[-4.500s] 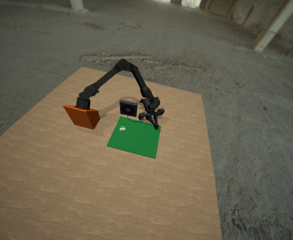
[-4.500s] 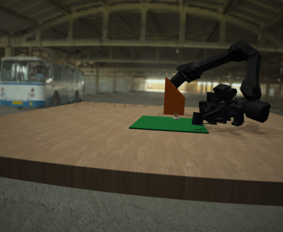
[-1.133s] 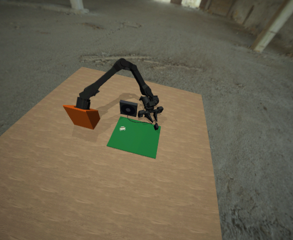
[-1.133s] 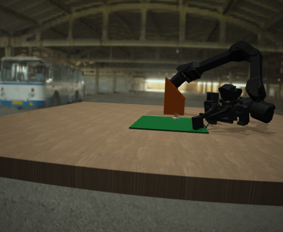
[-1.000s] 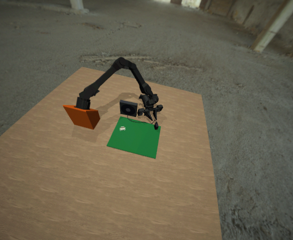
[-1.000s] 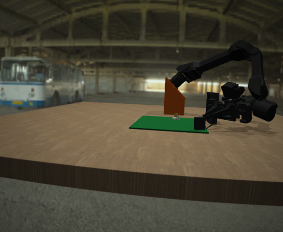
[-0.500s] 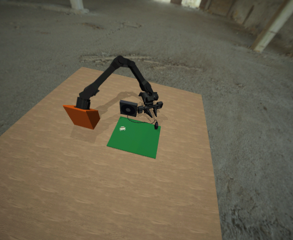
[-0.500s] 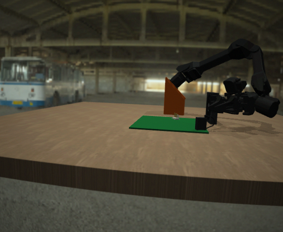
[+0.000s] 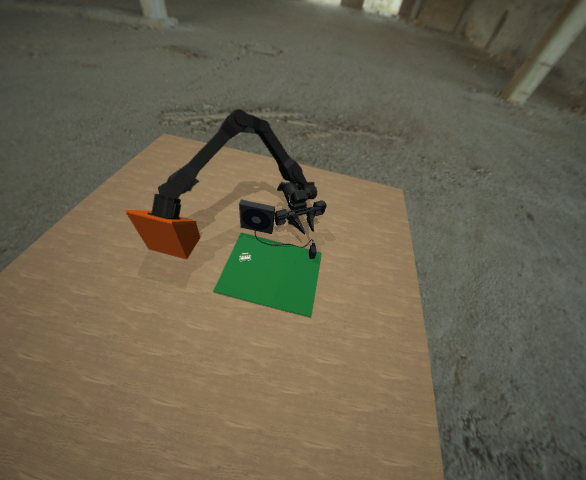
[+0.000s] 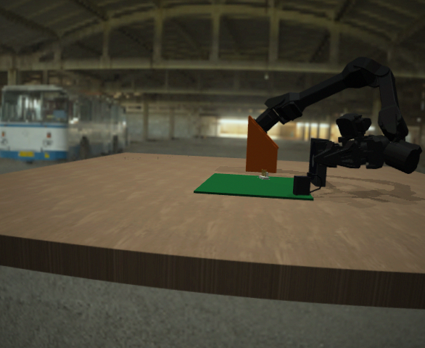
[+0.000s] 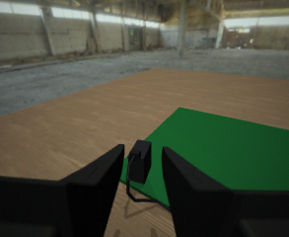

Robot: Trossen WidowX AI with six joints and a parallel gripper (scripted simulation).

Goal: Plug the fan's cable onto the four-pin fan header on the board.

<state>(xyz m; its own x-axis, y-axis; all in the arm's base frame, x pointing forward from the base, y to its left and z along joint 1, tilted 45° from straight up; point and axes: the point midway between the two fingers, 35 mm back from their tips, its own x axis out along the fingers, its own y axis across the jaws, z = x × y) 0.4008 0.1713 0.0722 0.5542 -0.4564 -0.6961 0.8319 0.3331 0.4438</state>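
My gripper tip is now 30 mm short of the black plug, 40 mm to the left of it and 50 mm above it. Also, from my gripper tip: green board (90 mm behind, 140 mm to the right, 90 mm below); white four-pin fan header (190 mm behind, 120 mm to the right, 80 mm below); black fan (190 mm behind, 20 mm to the left, 20 mm below).
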